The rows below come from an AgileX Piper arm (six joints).
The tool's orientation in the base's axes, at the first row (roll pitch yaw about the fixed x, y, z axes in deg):
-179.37 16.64 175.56
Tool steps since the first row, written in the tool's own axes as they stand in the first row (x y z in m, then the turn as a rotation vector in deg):
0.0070 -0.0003 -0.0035 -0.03 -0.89 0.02
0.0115 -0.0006 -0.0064 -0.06 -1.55 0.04
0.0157 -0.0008 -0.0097 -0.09 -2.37 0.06
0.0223 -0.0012 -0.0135 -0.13 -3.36 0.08
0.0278 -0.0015 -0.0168 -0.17 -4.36 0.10
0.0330 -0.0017 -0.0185 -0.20 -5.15 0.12
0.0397 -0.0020 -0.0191 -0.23 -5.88 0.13
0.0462 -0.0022 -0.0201 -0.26 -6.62 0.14
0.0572 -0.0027 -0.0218 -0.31 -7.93 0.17
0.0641 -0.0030 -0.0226 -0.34 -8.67 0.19
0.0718 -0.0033 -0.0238 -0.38 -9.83 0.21
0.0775 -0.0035 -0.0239 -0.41 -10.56 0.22
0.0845 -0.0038 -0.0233 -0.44 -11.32 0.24
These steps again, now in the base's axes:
-0.0077 0.0003 0.0014 -0.04 -0.89 0.00
-0.0129 0.0005 0.0028 -0.06 -1.55 0.00
-0.0178 0.0007 0.0048 -0.09 -2.37 -0.01
-0.0252 0.0009 0.0066 -0.12 -3.36 0.00
-0.0315 0.0011 0.0082 -0.16 -4.36 0.00
-0.0369 0.0014 0.0083 -0.19 -5.15 0.00
-0.0435 0.0016 0.0070 -0.22 -5.88 0.00
-0.0500 0.0019 0.0061 -0.25 -6.62 0.01
-0.0611 0.0023 0.0045 -0.29 -7.93 0.01
-0.0679 0.0025 0.0033 -0.32 -8.67 0.01
-0.0756 0.0028 0.0023 -0.37 -9.83 0.01
-0.0811 0.0031 0.0007 -0.40 -10.56 0.02
-0.0877 0.0033 -0.0018 -0.42 -11.32 0.02

